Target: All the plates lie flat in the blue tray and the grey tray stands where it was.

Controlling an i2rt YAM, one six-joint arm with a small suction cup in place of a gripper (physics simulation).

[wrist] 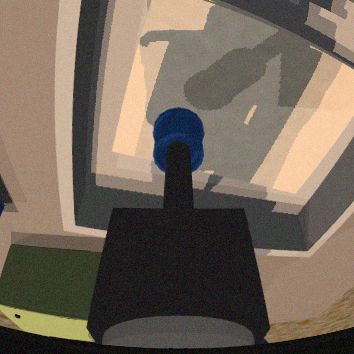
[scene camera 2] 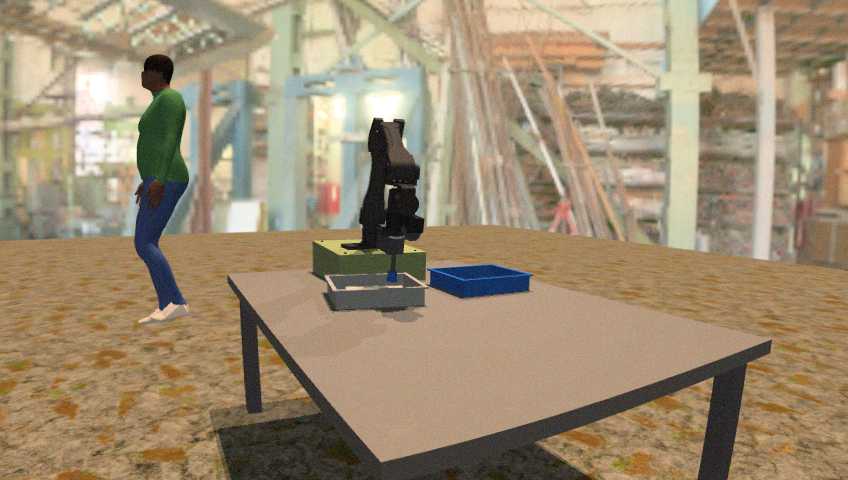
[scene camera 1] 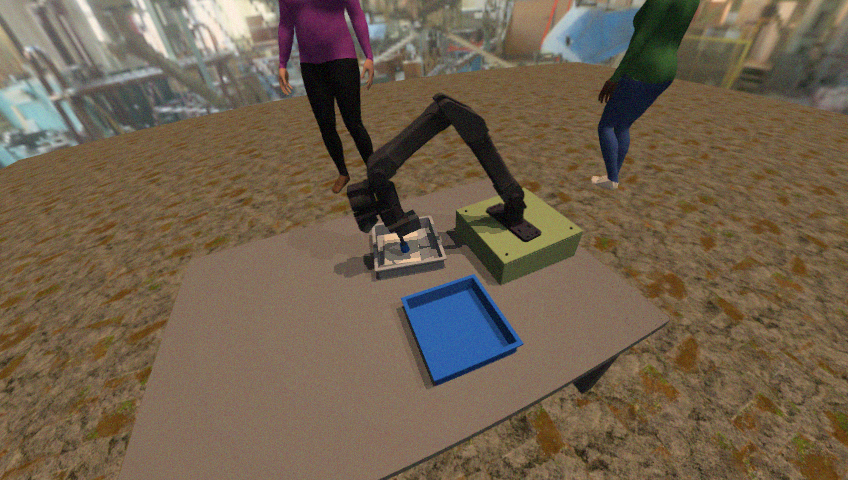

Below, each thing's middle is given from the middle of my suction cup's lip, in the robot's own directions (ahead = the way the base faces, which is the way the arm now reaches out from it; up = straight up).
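Looking at the blue tray [scene camera 1: 459, 328], I see my suction cup 40 mm above it and 310 mm to the right of it. As for the grey tray [scene camera 2: 412, 293], it is 40 mm below my suction cup, 40 mm to the right of it and 20 mm behind it.
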